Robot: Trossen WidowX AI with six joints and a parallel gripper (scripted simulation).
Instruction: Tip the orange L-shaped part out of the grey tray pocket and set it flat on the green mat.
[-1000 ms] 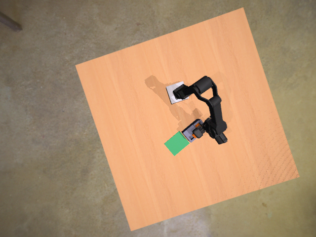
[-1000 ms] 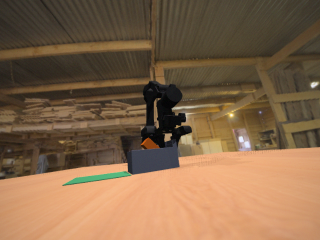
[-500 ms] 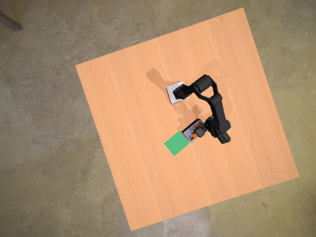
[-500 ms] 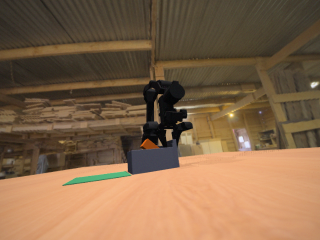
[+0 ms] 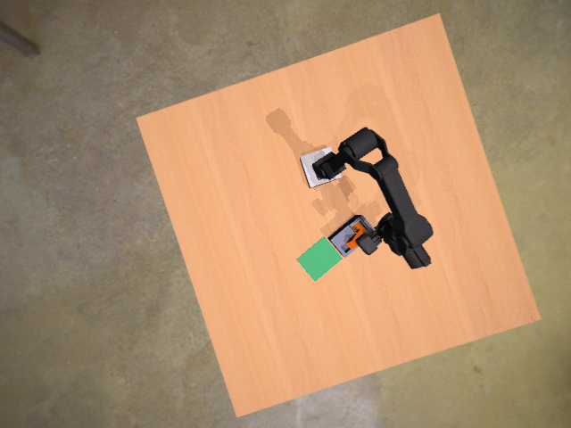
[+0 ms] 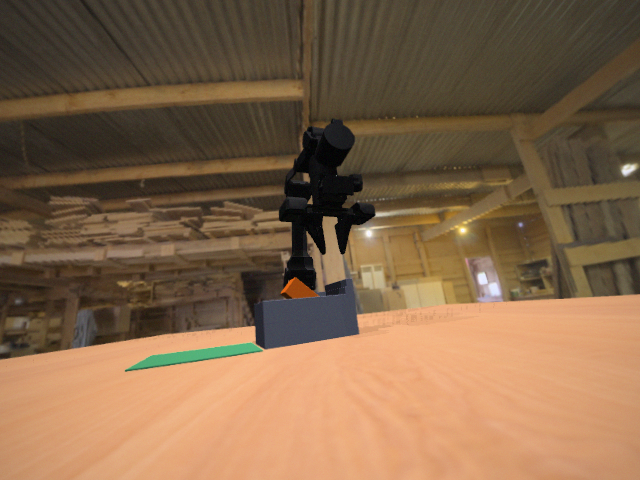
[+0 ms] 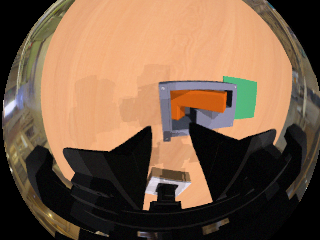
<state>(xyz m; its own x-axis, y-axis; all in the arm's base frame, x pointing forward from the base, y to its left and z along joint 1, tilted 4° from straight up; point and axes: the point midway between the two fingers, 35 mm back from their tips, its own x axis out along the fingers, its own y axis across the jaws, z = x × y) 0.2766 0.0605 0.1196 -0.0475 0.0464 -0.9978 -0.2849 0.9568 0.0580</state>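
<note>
My gripper tip is 10 mm short of the orange L-shaped part, 40 mm to the left of it and 100 mm above it. Round my gripper tip: green mat 60 mm ahead, 210 mm to the right, 160 mm below.
</note>
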